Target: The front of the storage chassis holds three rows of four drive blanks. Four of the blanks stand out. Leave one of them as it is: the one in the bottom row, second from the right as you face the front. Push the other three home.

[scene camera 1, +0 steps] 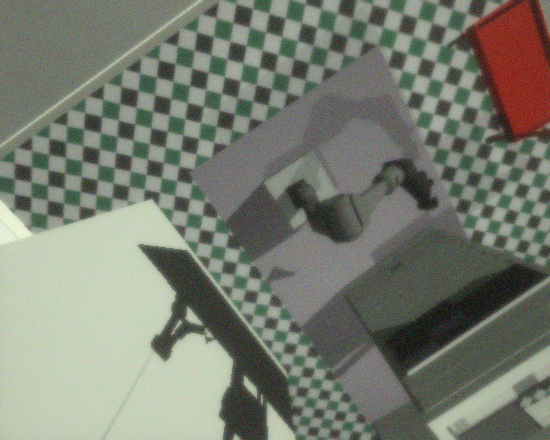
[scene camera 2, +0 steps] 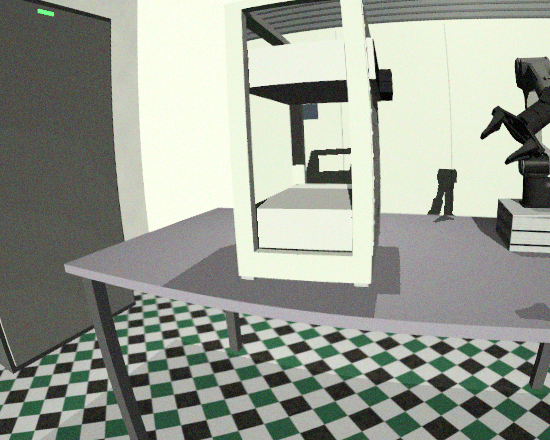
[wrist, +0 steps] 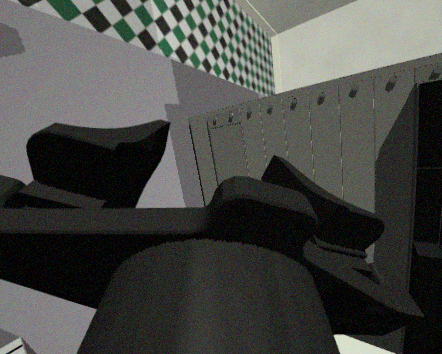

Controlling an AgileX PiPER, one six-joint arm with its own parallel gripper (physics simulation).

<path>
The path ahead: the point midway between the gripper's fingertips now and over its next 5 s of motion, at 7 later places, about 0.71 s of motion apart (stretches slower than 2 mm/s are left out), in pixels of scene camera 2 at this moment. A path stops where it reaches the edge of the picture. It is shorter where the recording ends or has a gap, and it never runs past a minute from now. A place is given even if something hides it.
My gripper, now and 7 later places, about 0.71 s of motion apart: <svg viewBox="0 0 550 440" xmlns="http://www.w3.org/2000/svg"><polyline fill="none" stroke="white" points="494,148 494,149 494,149 469,132 435,109 412,94 412,94 414,93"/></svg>
</path>
